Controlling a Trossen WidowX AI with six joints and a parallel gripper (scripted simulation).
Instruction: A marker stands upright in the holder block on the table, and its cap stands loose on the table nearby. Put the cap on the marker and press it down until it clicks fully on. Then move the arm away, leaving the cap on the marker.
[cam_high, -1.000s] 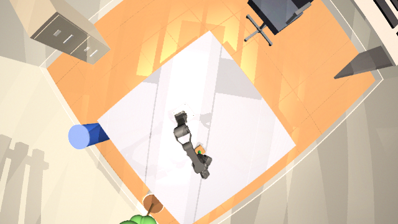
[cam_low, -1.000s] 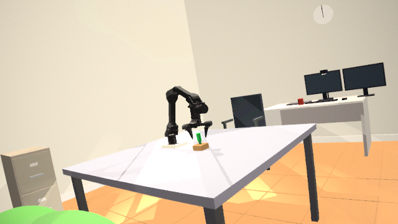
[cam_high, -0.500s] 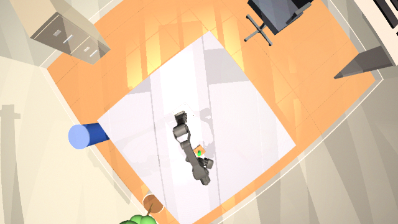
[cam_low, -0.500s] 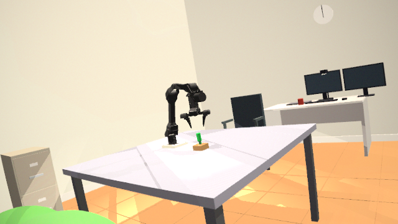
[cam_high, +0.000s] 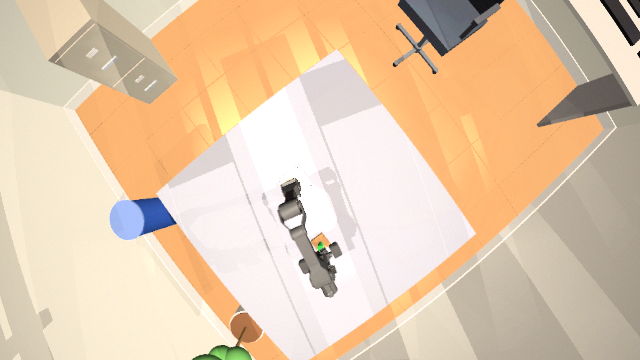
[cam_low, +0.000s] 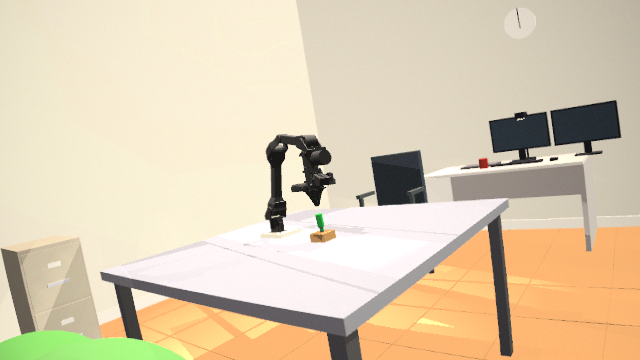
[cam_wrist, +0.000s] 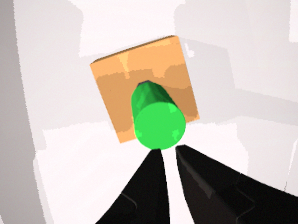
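Right now the green cap is 60 mm below my gripper tip. The rest, counted from my gripper tip: tan holder block: 120 mm below.
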